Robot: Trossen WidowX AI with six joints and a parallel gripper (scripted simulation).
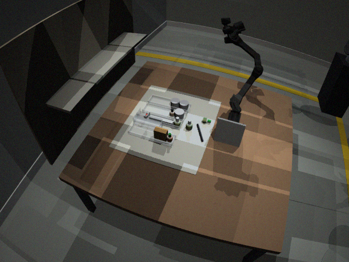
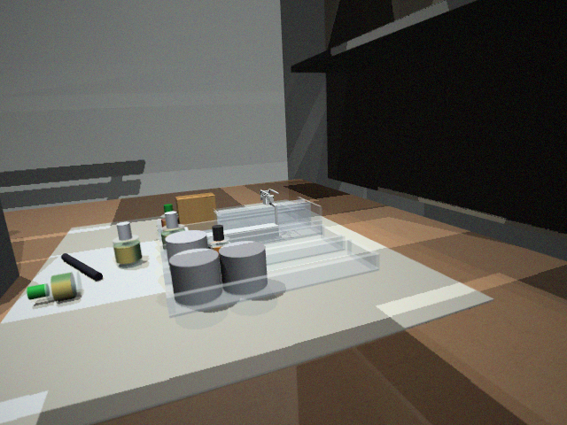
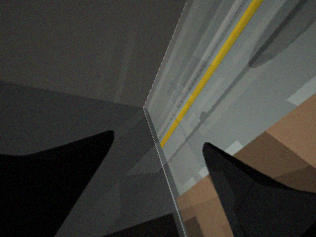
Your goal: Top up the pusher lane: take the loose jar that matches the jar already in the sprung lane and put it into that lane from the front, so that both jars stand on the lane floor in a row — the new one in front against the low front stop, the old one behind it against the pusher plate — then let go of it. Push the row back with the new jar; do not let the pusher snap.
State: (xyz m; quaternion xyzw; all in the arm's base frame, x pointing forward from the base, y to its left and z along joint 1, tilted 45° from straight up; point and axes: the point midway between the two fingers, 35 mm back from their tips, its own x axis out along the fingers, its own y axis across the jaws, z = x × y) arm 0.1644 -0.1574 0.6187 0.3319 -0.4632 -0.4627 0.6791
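My gripper tip is 590 mm to the right of the black stick, 460 mm above it and 30 mm short of it. From my gripper tip the other things lie so: pusher plate (600 mm to the left, 420 mm below, 290 mm ahead); clear rack (600 mm to the left, 450 mm below, 330 mm ahead); brown box (700 mm to the left, 430 mm below, 240 mm ahead).
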